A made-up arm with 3 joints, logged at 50 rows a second.
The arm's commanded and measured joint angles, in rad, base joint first. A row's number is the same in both.
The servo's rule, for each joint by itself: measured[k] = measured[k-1] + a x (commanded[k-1-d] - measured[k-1]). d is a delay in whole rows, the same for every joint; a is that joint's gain. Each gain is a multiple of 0.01, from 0.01 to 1. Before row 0 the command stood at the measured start. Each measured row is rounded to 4 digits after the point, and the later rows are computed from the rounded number. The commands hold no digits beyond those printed.
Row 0, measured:
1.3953, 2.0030, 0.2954
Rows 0 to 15, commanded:
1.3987, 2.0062, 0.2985
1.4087, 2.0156, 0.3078
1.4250, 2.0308, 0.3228
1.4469, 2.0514, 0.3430
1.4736, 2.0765, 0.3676
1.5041, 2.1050, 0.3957
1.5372, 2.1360, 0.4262
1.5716, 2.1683, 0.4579
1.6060, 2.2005, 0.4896
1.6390, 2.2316, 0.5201
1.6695, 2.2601, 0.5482
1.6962, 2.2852, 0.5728
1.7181, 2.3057, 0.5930
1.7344, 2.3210, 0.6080
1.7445, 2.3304, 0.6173
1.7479, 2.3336, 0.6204
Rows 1 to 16, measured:
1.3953, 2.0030, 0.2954
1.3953, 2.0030, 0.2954
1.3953, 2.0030, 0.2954
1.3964, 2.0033, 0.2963
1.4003, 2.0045, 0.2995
1.4082, 2.0071, 0.3060
1.4206, 2.0115, 0.3164
1.4376, 2.0180, 0.3307
1.4589, 2.0267, 0.3489
1.4840, 2.0376, 0.3705
1.5120, 2.0507, 0.3950
1.5421, 2.0657, 0.4215
1.5731, 2.0823, 0.4491
1.6039, 2.1001, 0.4768
1.6334, 2.1186, 0.5037
1.6605, 2.1373, 0.5287
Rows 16 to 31, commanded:
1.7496, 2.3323, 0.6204
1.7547, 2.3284, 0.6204
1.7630, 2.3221, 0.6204
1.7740, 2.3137, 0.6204
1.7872, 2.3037, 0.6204
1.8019, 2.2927, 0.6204
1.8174, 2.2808, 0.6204
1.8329, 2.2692, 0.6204
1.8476, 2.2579, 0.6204
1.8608, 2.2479, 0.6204
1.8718, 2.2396, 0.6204
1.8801, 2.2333, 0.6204
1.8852, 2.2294, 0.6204
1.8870, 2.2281, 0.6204
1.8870, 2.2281, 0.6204
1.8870, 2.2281, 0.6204
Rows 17 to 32, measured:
1.6841, 2.1557, 0.5509
1.7034, 2.1732, 0.5695
1.7176, 2.1892, 0.5838
1.7278, 2.2035, 0.5940
1.7364, 2.2160, 0.6014
1.7449, 2.2266, 0.6067
1.7542, 2.2353, 0.6105
1.7648, 2.2421, 0.6133
1.7767, 2.2472, 0.6153
1.7897, 2.2506, 0.6167
1.8035, 2.2525, 0.6177
1.8176, 2.2530, 0.6185
1.8314, 2.2525, 0.6190
1.8443, 2.2512, 0.6194
1.8558, 2.2494, 0.6197
1.8652, 2.2474, 0.6199

